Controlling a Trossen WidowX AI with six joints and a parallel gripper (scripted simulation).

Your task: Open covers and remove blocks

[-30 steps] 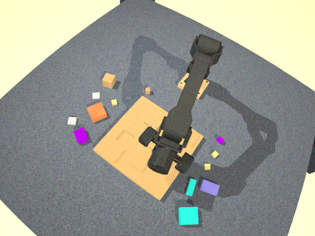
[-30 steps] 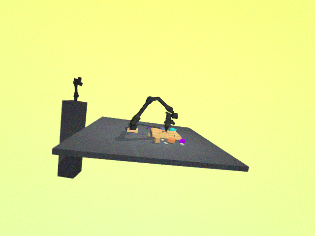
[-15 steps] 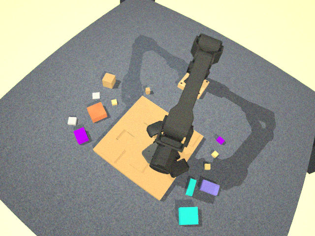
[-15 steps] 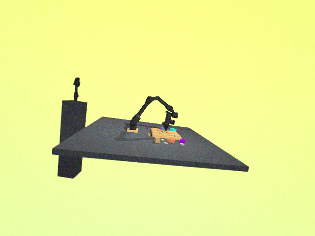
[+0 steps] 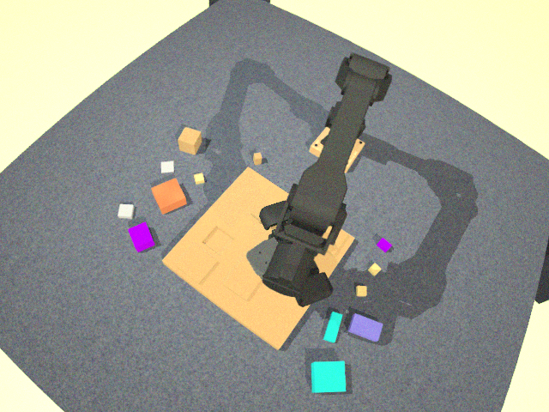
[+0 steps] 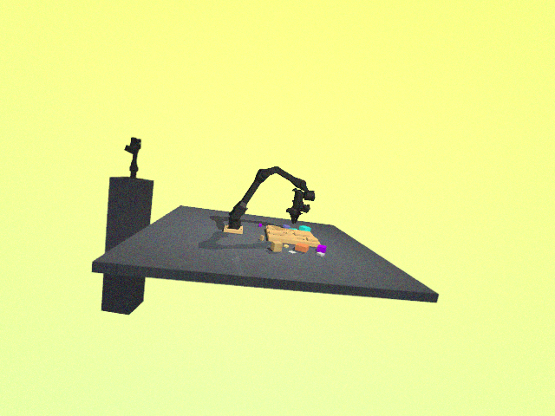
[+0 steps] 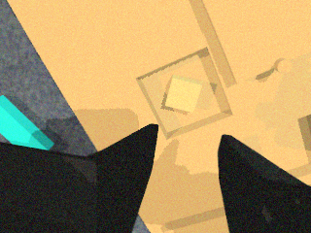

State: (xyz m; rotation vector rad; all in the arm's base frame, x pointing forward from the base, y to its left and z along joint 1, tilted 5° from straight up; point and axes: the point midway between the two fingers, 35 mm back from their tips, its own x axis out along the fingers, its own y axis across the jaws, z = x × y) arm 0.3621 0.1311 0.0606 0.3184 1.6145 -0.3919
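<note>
My gripper tip is 150 mm to the right of the cyan bar, 70 mm above it and 10 mm short of it. From my gripper tip the other things lie so: cyan cube (200 mm to the left, 100 mm ahead, 60 mm below); then lilac block (200 mm to the left, 70 mm below, 30 mm behind); then magenta cube (220 mm behind, 120 mm to the left, 70 mm below).
</note>
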